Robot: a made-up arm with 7 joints. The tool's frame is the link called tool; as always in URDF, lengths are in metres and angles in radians. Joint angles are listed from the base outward.
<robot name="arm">
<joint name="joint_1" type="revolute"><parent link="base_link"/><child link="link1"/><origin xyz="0.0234 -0.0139 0.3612" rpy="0 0 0"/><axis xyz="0 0 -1"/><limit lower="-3.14" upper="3.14"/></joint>
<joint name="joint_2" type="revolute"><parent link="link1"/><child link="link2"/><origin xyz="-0.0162 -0.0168 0.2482" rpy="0 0 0"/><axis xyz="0 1 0"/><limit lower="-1.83" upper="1.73"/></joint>
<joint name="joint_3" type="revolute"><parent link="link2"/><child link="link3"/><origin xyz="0.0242 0.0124 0.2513" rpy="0 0 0"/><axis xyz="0 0 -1"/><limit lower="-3.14" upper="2.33"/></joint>
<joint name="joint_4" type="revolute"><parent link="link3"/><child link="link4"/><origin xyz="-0.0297 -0.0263 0.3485" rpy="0 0 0"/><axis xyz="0 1 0"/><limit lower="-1.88" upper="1.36"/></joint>
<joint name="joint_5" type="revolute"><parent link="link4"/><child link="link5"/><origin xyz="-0.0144 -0.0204 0.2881" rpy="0 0 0"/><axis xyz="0 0 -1"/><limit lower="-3.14" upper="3.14"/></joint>
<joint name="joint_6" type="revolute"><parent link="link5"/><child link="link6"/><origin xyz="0.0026 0.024 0.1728" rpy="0 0 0"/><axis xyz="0 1 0"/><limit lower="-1.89" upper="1.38"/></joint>
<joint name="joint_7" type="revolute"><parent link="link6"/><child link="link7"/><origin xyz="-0.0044 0.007 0.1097" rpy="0 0 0"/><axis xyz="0 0 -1"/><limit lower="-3.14" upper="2.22"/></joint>
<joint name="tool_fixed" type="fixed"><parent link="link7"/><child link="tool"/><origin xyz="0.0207 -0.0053 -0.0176" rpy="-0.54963 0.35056 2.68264"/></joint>
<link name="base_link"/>
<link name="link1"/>
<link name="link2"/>
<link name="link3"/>
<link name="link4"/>
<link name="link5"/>
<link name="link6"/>
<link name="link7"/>
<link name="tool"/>
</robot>
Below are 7 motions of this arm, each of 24 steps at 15 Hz.
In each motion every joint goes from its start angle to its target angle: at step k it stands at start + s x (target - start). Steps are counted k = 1, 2, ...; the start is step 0. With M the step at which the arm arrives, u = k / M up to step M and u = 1 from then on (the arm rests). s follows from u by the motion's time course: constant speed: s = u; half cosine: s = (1 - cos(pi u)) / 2; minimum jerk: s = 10 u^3 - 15 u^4 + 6 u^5.
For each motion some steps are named. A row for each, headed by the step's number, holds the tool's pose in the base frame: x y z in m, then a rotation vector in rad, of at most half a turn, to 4 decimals.
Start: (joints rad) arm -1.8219 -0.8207 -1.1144 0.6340 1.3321 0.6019 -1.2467
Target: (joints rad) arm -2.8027 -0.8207 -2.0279 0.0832 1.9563 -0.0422 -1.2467
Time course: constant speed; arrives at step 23
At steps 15, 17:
15: 0.5331 -0.6233 1.4351 0.1043 0.6365 0.2352
17: 0.6062 -0.5674 1.4344 0.0945 0.6906 0.3870

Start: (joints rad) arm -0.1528 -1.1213 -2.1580 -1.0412 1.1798 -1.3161 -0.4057
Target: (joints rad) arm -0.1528 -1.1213 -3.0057 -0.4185 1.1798 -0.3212 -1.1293
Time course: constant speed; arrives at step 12
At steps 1, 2, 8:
1: -0.5885 -0.5052 1.2334 1.3689 1.5448 -0.0632
2: -0.6083 -0.4790 1.2651 1.2685 1.3968 -0.1347
8: -0.7575 -0.2873 1.3607 0.5652 0.5197 -0.2963

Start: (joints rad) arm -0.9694 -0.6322 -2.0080 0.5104 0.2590 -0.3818 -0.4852
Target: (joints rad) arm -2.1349 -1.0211 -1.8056 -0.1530 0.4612 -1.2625 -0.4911
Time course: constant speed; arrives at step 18
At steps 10, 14, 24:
10: 0.0777 -0.8668 1.3747 0.3259 0.8338 0.7610
14: 0.3887 -0.8368 1.3039 0.2575 1.1956 1.1724
24: 0.6680 -0.6952 1.2155 0.1051 1.5775 1.5627

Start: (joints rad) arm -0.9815 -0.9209 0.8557 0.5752 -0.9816 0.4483 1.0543
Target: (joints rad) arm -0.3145 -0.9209 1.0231 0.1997 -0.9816 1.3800 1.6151
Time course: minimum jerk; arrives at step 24
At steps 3, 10, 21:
3: -0.2233 -0.7411 1.4030 -0.2610 -1.0233 2.7934
10: -0.4292 -0.6589 1.3871 -0.3745 -0.4959 2.5028
21: -0.7202 -0.3375 1.3422 -0.3290 0.3468 1.7408

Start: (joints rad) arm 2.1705 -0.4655 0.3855 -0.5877 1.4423 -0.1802 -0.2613
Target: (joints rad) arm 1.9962 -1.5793 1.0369 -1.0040 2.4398 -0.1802 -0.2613
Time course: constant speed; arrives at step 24
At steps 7, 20, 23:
7: 0.6658 0.7376 1.1052 -1.5791 0.9888 -1.6784
20: 0.7568 0.7321 0.4657 1.7614 0.1470 2.3356
23: 0.7539 0.6801 0.3471 1.5872 0.4790 2.2175

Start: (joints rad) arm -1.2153 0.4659 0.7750 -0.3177 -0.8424 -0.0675 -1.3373
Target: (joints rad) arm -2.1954 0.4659 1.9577 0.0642 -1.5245 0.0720 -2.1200
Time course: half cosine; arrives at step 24
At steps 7, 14, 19, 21, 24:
7: -0.0802 0.4021 1.6605 -0.6567 0.2682 -0.6712
14: -0.2283 0.4219 1.6398 -0.9374 0.1761 -0.2052
19: -0.3044 0.3827 1.6386 -1.0468 0.1464 0.0971
21: -0.3201 0.3675 1.6397 -1.0657 0.1403 0.1737
24: -0.3286 0.3576 1.6406 -1.0753 0.1367 0.2189

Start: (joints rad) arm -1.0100 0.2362 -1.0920 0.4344 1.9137 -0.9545 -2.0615
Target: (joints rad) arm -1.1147 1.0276 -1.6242 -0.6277 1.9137 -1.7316 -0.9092
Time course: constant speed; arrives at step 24
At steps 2, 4, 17, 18, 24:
2: 0.0745 0.4131 1.5846 0.1145 -0.3604 -0.9619
4: 0.1236 0.4344 1.5785 0.2061 -0.2661 -0.9829
17: 0.4779 0.5860 1.3629 0.6108 0.4374 -1.3988
18: 0.5030 0.5958 1.3327 0.6301 0.4870 -1.4514
24: 0.6297 0.6367 1.1165 0.7277 0.7284 -1.8235

